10 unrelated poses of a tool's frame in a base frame.
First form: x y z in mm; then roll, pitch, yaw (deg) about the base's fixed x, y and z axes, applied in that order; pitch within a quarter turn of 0, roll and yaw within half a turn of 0.
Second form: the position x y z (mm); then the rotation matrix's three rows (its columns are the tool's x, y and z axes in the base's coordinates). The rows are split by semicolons. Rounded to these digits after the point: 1 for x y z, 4 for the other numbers.
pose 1, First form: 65.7 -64.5 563.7 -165.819 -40.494 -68.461
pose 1, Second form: 65.7 -64.5 563.7; 0.2792 -0.8434 0.4590; -0.7074 -0.5039 -0.4957; 0.6494 -0.1863 -0.7373
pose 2, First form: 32.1 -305.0 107.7 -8.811 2.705 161.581
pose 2, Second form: 32.1 -305.0 107.7; -0.9477 -0.3054 -0.0926; 0.3156 -0.9399 -0.1306; -0.0472 -0.1530 0.9871
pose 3, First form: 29.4 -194.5 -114.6 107.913 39.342 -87.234
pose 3, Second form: 29.4 -194.5 -114.6; 0.0373 -0.2781 -0.9598; -0.7725 -0.6174 0.1488; -0.6339 0.7359 -0.2379
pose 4, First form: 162.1 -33.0 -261.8 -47.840 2.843 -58.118
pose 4, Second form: 162.1 -33.0 -261.8; 0.5275 0.5505 0.6470; -0.8481 0.3857 0.3633; -0.0496 -0.7404 0.6704
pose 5, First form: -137.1 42.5 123.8 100.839 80.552 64.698
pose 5, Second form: -137.1 42.5 123.8; 0.0702 0.5841 0.8087; 0.1484 0.7955 -0.5875; -0.9864 0.1612 -0.0309
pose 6, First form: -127.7 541.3 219.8 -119.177 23.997 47.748
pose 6, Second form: -127.7 541.3 219.8; 0.6143 0.1221 -0.7796; 0.6762 -0.5906 0.4403; -0.4067 -0.7977 -0.4454
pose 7, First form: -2.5 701.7 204.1 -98.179 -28.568 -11.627
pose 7, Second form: -2.5 701.7 204.1; 0.8602 0.4350 0.2661; -0.1770 -0.2347 0.9558; 0.4782 -0.8693 -0.1249
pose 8, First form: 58.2 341.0 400.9 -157.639 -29.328 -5.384
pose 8, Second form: 58.2 341.0 400.9; 0.8680 0.0987 0.4867; -0.0818 -0.9382 0.3363; 0.4898 -0.3317 -0.8063
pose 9, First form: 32.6 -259.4 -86.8 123.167 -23.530 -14.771
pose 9, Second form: 32.6 -259.4 -86.8; 0.8866 -0.4626 -0.0022; -0.2338 -0.4438 -0.8651; 0.3992 0.7675 -0.5016
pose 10, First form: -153.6 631.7 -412.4 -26.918 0.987 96.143
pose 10, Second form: -153.6 631.7 -412.4; -0.1070 -0.8857 -0.4518; 0.9941 -0.1032 -0.0332; -0.0172 -0.4526 0.8915
